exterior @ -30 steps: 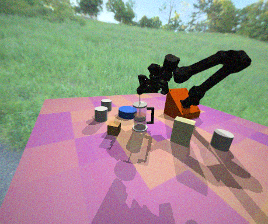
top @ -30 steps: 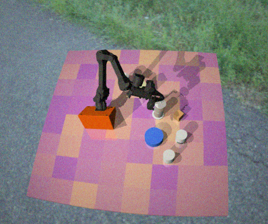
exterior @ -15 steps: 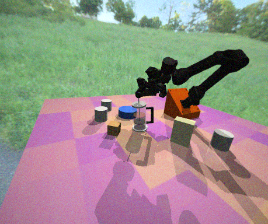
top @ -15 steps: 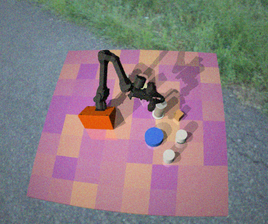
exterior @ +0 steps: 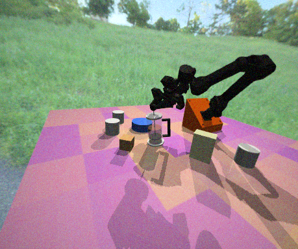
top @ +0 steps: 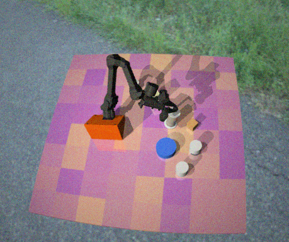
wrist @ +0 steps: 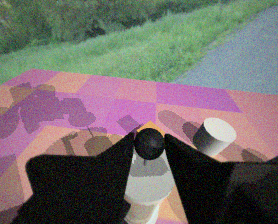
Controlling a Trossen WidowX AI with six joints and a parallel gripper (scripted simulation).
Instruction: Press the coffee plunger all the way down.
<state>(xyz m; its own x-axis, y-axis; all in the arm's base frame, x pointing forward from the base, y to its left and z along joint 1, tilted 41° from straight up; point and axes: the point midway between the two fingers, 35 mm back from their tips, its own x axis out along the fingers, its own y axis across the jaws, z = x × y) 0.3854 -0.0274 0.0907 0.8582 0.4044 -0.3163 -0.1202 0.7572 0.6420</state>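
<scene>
Now: the coffee press 4 cm behind my gripper tip, 1 cm to the left of it and 9 cm below it. Also, from my gripper tip: pale yellow block: 16 cm behind, 17 cm to the left, 13 cm below.
</scene>
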